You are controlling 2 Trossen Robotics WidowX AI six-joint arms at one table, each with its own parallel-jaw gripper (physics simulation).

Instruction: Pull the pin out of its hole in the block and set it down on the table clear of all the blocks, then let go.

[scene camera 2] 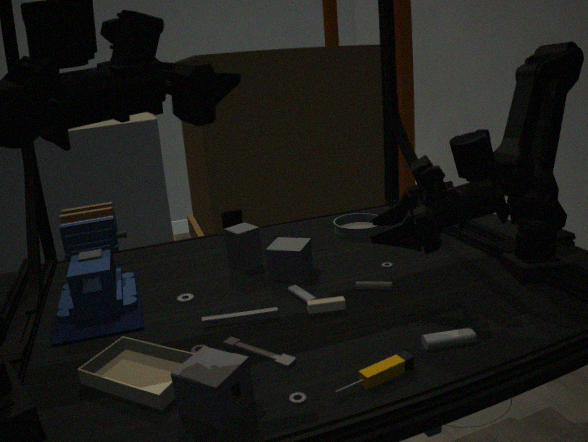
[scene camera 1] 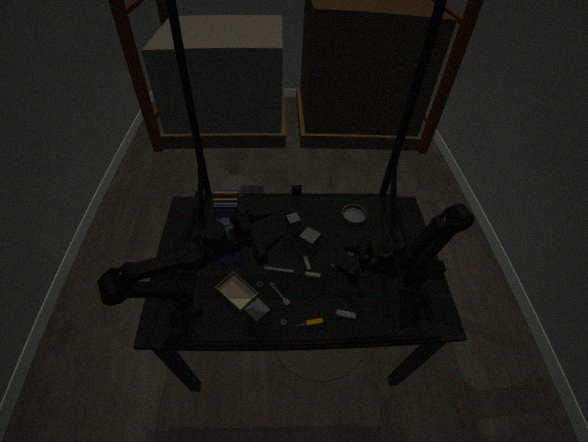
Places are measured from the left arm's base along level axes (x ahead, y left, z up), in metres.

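Pixels of known places: left gripper, fingertip midpoint: (scene camera 2: 371, 230) (scene camera 1: 339, 256); right gripper, fingertip midpoint: (scene camera 2: 218, 73) (scene camera 1: 277, 224); left arm's base at its link origin: (scene camera 2: 536, 257) (scene camera 1: 412, 282); right arm's base at its link origin: (scene camera 1: 183, 301).
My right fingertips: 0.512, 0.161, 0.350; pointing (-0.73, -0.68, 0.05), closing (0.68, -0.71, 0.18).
For each thing: its middle in the pictures, then the offset to it from my right fingertips, as dx, dy, dz.
- pin at the middle of its body: (scene camera 2: 373, 284) -0.208, -0.154, -0.372
- taller grey block at the middle of its body: (scene camera 2: 243, 246) (scene camera 1: 293, 223) +0.026, -0.295, -0.337
- third grey block at the middle of its body: (scene camera 2: 213, 386) (scene camera 1: 257, 313) +0.028, +0.143, -0.347
- cream block at the middle of its body: (scene camera 2: 326, 305) (scene camera 1: 312, 275) -0.120, -0.088, -0.369
- white bar at the middle of its body: (scene camera 2: 302, 294) (scene camera 1: 307, 263) -0.083, -0.137, -0.372
- round dish at the middle of its body: (scene camera 2: 358, 225) (scene camera 1: 354, 214) -0.224, -0.462, -0.365
- white cylinder at the middle of its body: (scene camera 2: 448, 338) (scene camera 1: 346, 314) -0.282, +0.042, -0.370
- yellow screwdriver at the middle of its body: (scene camera 2: 374, 375) (scene camera 1: 311, 323) -0.166, +0.113, -0.368
- open tray at the middle of its body: (scene camera 2: 140, 369) (scene camera 1: 236, 291) +0.139, +0.076, -0.365
The pin (scene camera 2: 373, 285), a thin pinkish-grey rod, lies flat on the dark table, apart from the blocks; in scene camera 1 the left gripper partly hides it. A grey block (scene camera 1: 310, 235) (scene camera 2: 289, 260) with a small dark hole in its side stands behind and left of it. A taller grey block (scene camera 1: 293, 218) (scene camera 2: 244, 247) stands farther back. A third grey block (scene camera 1: 257, 309) (scene camera 2: 210, 385) with a square hole stands at front left. My left gripper (scene camera 1: 340, 257) (scene camera 2: 375, 231) is open and empty, above the table behind the pin. My right gripper (scene camera 1: 278, 227) is open and empty, high at left.
A cream block (scene camera 1: 313, 274) (scene camera 2: 326, 305) and white bar (scene camera 1: 307, 263) (scene camera 2: 301, 293) lie left of the pin. A round dish (scene camera 1: 354, 214) stands behind. A white cylinder (scene camera 2: 449, 338) and yellow screwdriver (scene camera 2: 383, 371) lie in front. An open tray (scene camera 1: 236, 291) and blue rack are left.
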